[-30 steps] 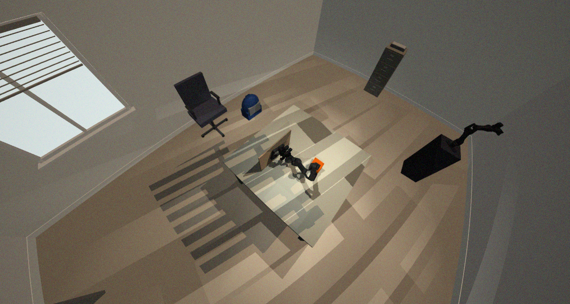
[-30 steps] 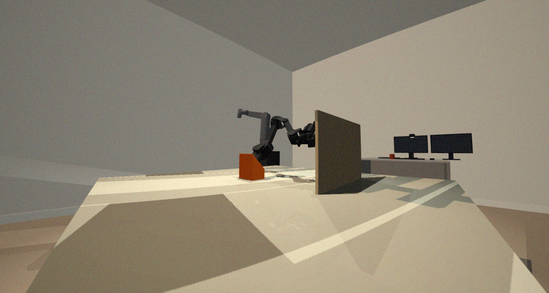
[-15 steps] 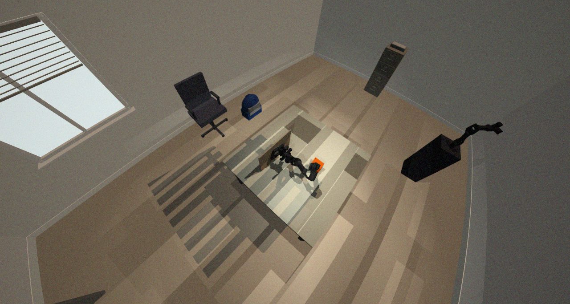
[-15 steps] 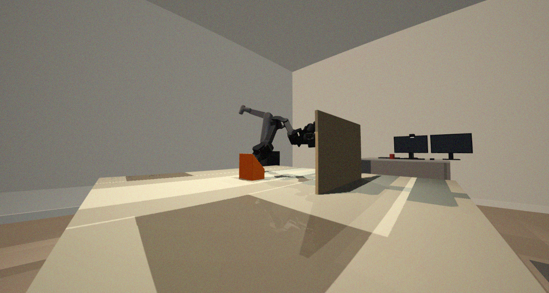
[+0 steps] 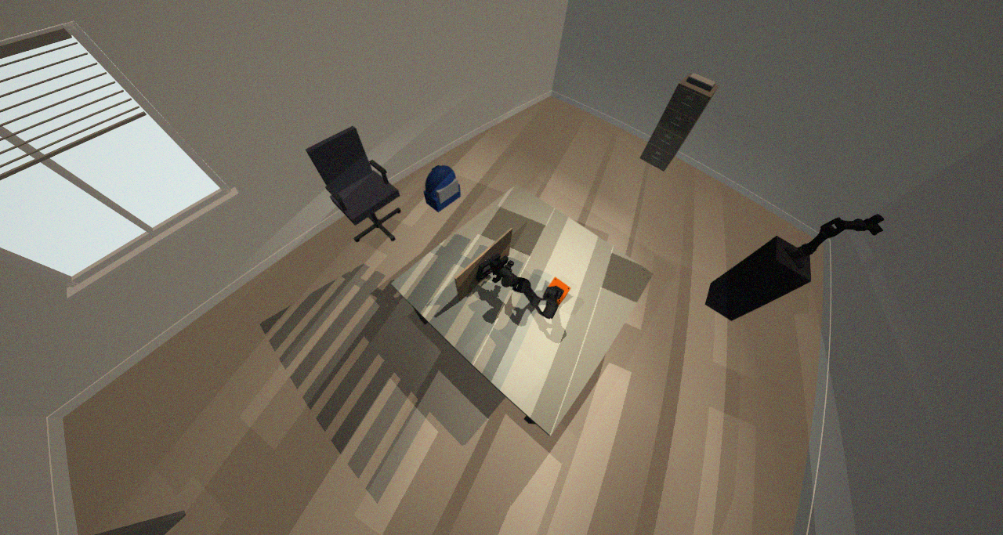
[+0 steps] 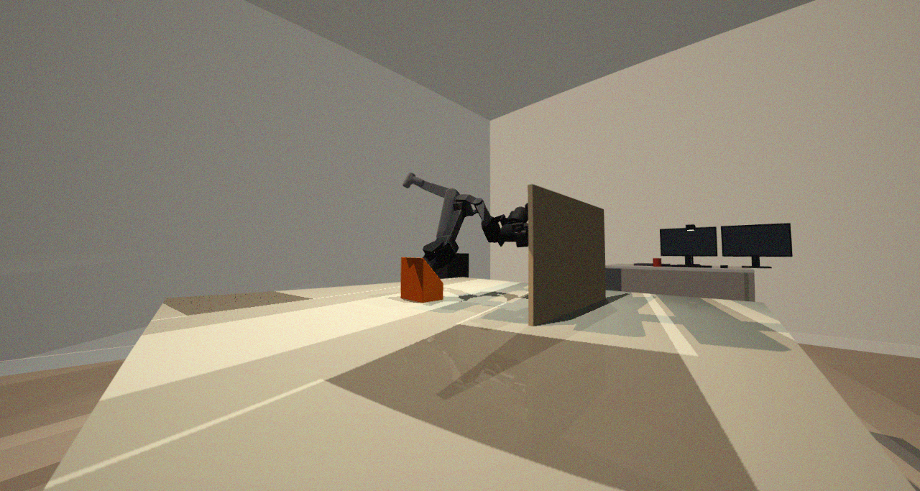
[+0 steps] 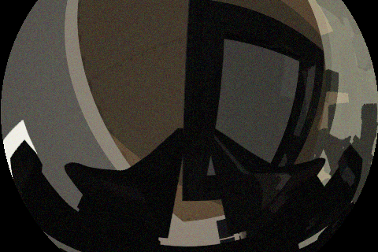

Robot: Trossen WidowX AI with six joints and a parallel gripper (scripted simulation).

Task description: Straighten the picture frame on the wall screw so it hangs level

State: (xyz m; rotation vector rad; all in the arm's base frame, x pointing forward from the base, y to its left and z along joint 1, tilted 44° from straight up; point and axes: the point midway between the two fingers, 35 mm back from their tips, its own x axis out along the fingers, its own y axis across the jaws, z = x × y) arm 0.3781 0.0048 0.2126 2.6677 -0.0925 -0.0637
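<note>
Now: gripper tip 5 cm above the black picture frame, 1 cm to the right of it and 1 cm short of it. The rest, counted from my gripper tip: brown wall board (6 cm below, 2 cm ahead, 1 cm to the left).
</note>
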